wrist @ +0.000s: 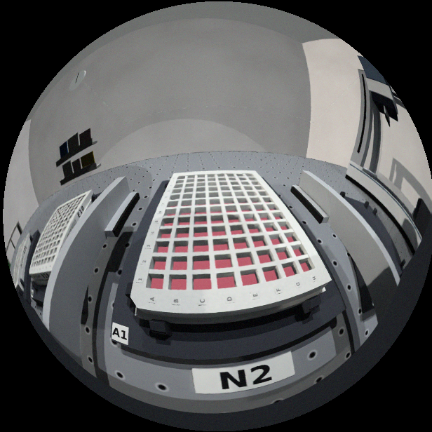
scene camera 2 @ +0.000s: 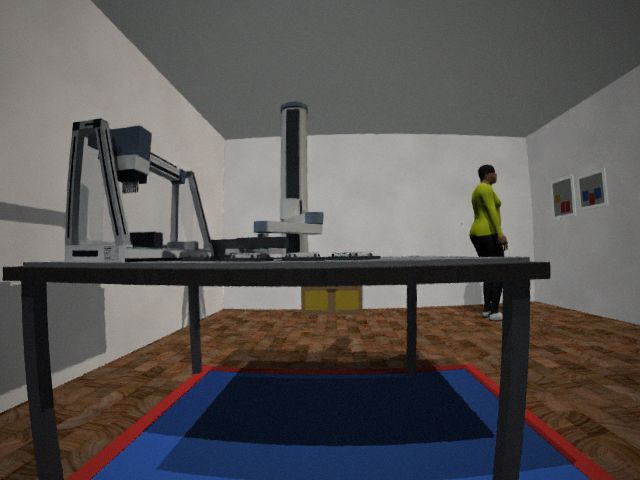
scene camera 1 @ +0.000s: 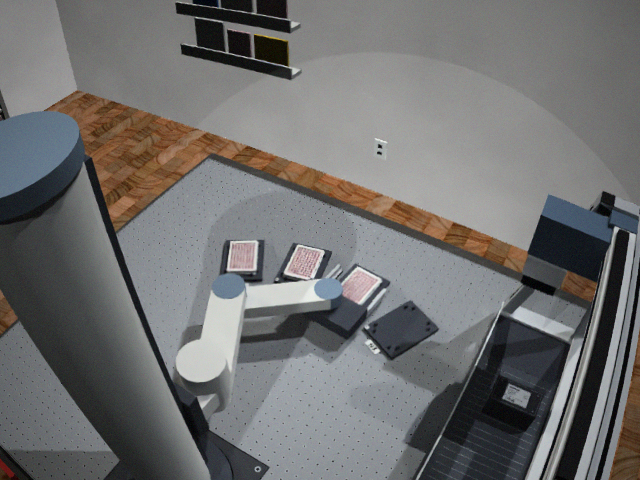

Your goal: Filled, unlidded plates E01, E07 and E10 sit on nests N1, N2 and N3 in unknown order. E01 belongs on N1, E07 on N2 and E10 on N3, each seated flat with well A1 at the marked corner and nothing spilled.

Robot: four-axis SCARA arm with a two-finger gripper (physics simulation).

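Places are measured from the arm's base along level axes (x back, y down, z right), in centimetres.
Pixels of known places: gripper, fingertip midpoint: (scene camera 2: 247,251) (scene camera 1: 362,278).
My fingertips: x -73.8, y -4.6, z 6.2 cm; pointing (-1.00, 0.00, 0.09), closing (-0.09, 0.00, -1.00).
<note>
Behind a point stands the place of what it marks.
A white plate with pink-red wells (scene camera 1: 366,281) @[x -74.4, y -3.6, z 7.4 cm] (wrist: 225,260) sits on the dark nest N2 (wrist: 225,344) and looks level. Its well A1 is at the nest's A1 mark, and its own name does not show. My gripper (scene camera 1: 356,285) @[x -73.8, y -4.6, z 6.2 cm] (wrist: 217,178) is open around this plate, one finger on each long side, with gaps between pads and plate. A second plate (scene camera 1: 303,262) @[x -71.2, y -3.9, z -11.4 cm] (wrist: 57,232), marked E10 in the wrist view, sits on the nest to the left. A third plate (scene camera 1: 242,255) @[x -64.2, y -3.9, z -28.2 cm] (wrist: 22,260) sits on the leftmost nest; its name is unreadable. No spill shows.
An empty dark nest (scene camera 1: 400,329) @[x -64.9, y -2.4, z 22.7 cm] lies right of N2, with a small label at its near corner. A gantry machine with a blue-grey head (scene camera 1: 571,235) @[x -69.8, y -48.1, z 54.0 cm] (scene camera 2: 133,147) @[x -77.8, y -42.0, z 48.6 cm] stands at the right in scene camera 1. A person in yellow-green (scene camera 2: 484,211) stands beyond the table.
</note>
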